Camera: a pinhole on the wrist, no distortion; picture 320 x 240 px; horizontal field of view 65.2 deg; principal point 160.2 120.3 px. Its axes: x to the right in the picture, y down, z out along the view. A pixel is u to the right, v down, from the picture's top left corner.
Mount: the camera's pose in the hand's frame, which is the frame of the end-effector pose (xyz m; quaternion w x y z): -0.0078 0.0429 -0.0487 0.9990 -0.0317 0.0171 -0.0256
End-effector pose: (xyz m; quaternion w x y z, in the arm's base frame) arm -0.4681 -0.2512 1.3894 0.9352 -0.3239 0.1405 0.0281
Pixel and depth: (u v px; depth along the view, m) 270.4 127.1 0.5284
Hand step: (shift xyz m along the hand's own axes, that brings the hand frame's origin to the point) 0.2441 0.0781 0.4698
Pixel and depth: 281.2 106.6 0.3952
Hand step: 0.1960 0.0360 0.3406
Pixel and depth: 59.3 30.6 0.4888
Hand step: -0.1958 -0.0909 0.4565
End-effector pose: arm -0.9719 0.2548 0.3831 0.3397 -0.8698 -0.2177 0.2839
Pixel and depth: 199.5 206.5 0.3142
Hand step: 0.0581 0.1678 0.2561
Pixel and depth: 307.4 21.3 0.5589
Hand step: 0.3293 -0.1598 0.5122
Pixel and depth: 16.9 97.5 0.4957
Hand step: -0.2757 0.0437 0.4579
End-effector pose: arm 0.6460 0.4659 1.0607 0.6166 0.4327 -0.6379 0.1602
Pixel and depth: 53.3 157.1 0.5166
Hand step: -0.2058 0.1624 0.4689
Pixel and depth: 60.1 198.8 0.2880
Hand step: -0.1080 0.1570 0.2365
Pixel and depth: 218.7 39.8 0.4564
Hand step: 0.1077 -0.0805 0.4125
